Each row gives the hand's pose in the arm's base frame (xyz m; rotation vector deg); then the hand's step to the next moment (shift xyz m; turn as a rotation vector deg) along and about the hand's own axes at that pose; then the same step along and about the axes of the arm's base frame.
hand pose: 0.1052 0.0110 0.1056 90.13 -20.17 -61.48
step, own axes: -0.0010 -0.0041 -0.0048 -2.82 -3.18 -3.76
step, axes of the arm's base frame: 0.0019 0.0050 -0.0035 0.41 5.36 -1.83
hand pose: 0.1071 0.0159 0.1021 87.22 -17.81 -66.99
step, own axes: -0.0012 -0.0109 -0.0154 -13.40 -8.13 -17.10
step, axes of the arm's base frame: 0.0074 0.0137 -0.0108 4.05 22.69 -2.57
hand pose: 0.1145 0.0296 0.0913 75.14 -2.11 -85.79
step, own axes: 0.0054 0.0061 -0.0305 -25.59 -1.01 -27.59
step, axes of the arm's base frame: 0.0270 0.0115 -0.0117 13.83 34.48 6.07
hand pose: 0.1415 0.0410 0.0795 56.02 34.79 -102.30
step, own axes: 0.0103 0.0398 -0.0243 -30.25 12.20 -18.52
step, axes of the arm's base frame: 0.0428 -0.0028 -0.0210 23.72 24.71 15.29
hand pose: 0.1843 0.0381 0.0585 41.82 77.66 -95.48
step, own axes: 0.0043 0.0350 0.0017 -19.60 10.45 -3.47
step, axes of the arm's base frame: 0.0288 -0.0047 -0.0198 18.20 7.61 10.78
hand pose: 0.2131 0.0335 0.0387 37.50 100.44 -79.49
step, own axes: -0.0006 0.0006 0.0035 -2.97 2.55 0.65
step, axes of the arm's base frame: 0.0017 -0.0032 -0.0001 3.83 0.28 0.99
